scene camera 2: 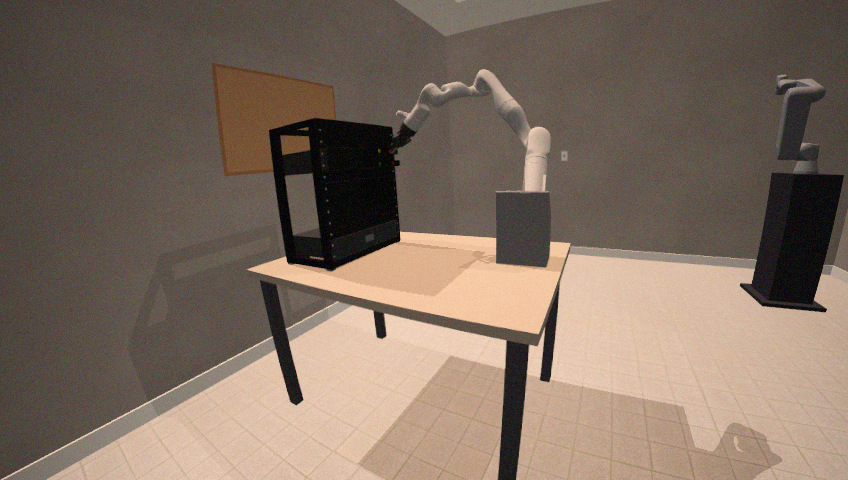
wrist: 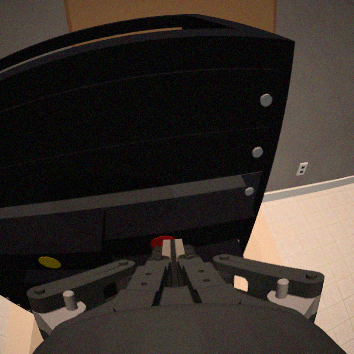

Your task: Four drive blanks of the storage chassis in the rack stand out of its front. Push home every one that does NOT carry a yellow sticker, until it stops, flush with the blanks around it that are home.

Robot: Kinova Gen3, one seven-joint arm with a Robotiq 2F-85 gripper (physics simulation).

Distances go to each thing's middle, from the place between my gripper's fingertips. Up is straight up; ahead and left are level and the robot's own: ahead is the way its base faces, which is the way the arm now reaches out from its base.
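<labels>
Gripper 16 cm above the black rack (scene camera 2: 357, 217), 17 cm short of it, 16 cm to the right of it.
</labels>
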